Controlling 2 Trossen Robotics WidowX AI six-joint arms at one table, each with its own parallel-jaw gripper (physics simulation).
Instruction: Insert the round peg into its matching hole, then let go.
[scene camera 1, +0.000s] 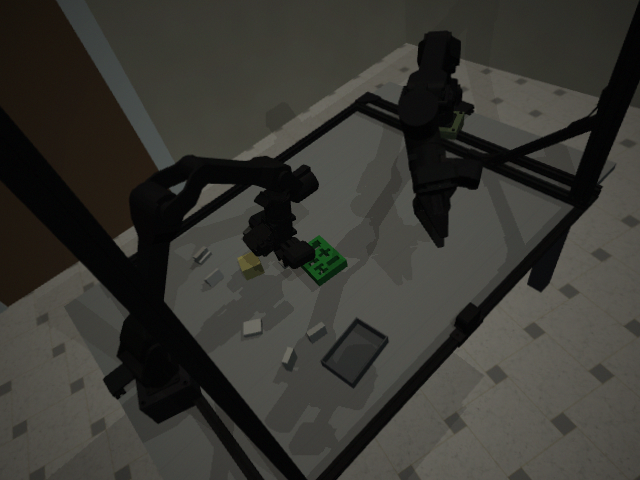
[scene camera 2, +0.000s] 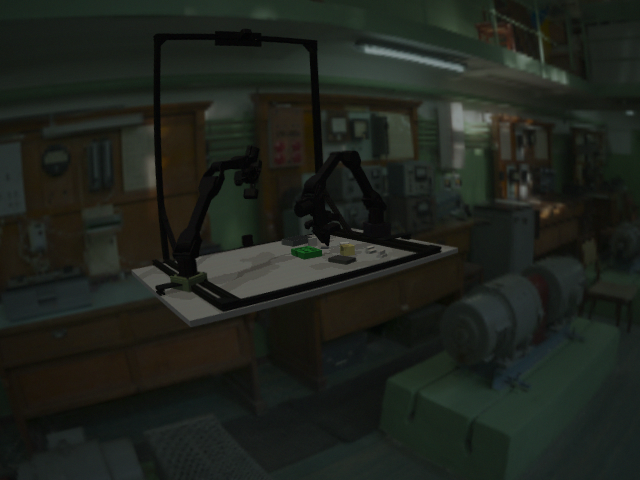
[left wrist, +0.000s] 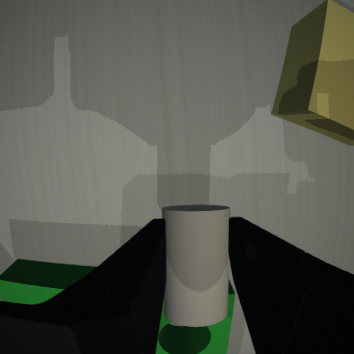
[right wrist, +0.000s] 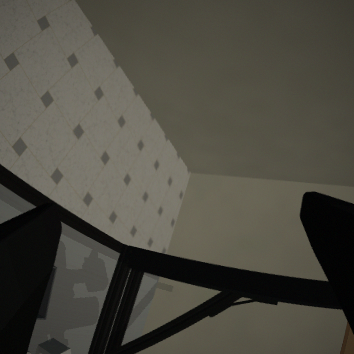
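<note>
My left gripper (scene camera 1: 300, 254) (scene camera 2: 324, 243) (left wrist: 196, 229) is shut on the grey round peg (left wrist: 196, 260). It holds the peg upright just above the green hole board (scene camera 1: 331, 265) (scene camera 2: 307, 251) (left wrist: 31, 289), at the board's left edge. A dark round hole (left wrist: 184, 338) lies right below the peg's lower end, with a small gap between them. My right gripper (scene camera 1: 438, 233) (scene camera 2: 250, 192) is open and empty. It hangs high above the table's far right side, well away from the board; its two fingers frame the right wrist view.
A yellow cube (scene camera 1: 250, 265) (scene camera 2: 347, 248) (left wrist: 321, 75) stands just left of the board. Several small grey blocks (scene camera 1: 252, 327) (scene camera 1: 316, 330) (scene camera 1: 203, 255) lie on the table's left and middle. A dark open tray (scene camera 1: 355, 351) (scene camera 2: 342, 259) sits toward the front. A black frame (scene camera 1: 413, 381) rims the table.
</note>
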